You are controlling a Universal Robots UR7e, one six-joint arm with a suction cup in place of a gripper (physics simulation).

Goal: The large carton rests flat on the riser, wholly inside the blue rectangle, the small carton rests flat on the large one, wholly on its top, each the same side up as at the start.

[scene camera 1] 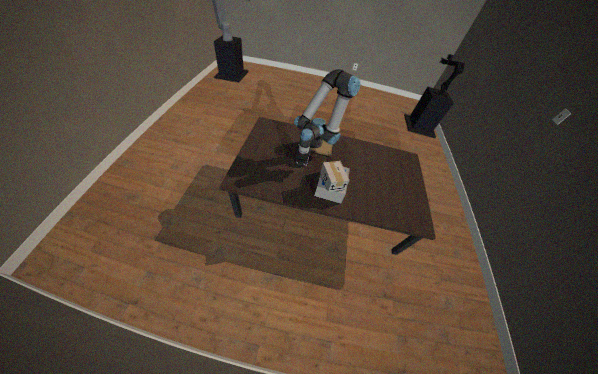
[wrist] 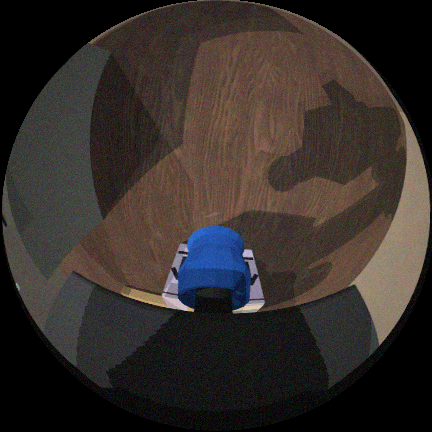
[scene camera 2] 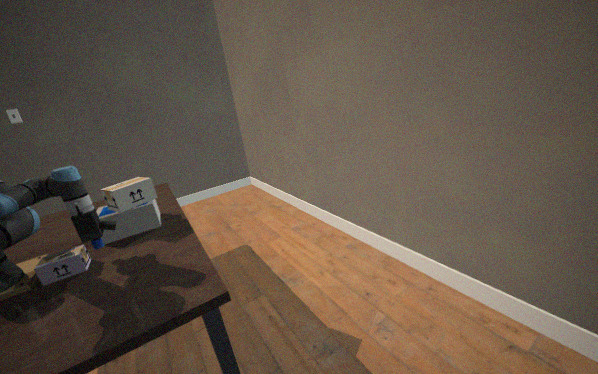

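Observation:
The large carton (scene camera 1: 334, 174) (scene camera 2: 127, 194) rests flat on the white riser (scene camera 1: 329, 196) (scene camera 2: 130, 223), over the blue rectangle (scene camera 2: 105, 211). The small lavender carton (scene camera 2: 67, 266) (wrist: 172, 282) lies on the dark table (scene camera 1: 383, 193) (scene camera 2: 150, 273) (wrist: 225, 120), left of the riser and in the arm's shadow. My suction cup (scene camera 1: 303, 159) (scene camera 2: 98, 243) (wrist: 215, 241) hangs low just off the small carton's end face, with its mouth near the level of the carton's top. It does not sit on the top and carries nothing.
The arm's base stands on a tan plate (scene camera 1: 324, 150) at the table's back edge, close behind the cup. Two black camera stands (scene camera 1: 229, 58) (scene camera 1: 428, 110) are on the floor by the walls. The table's corner and leg (scene camera 2: 220, 338) lie right of the cartons.

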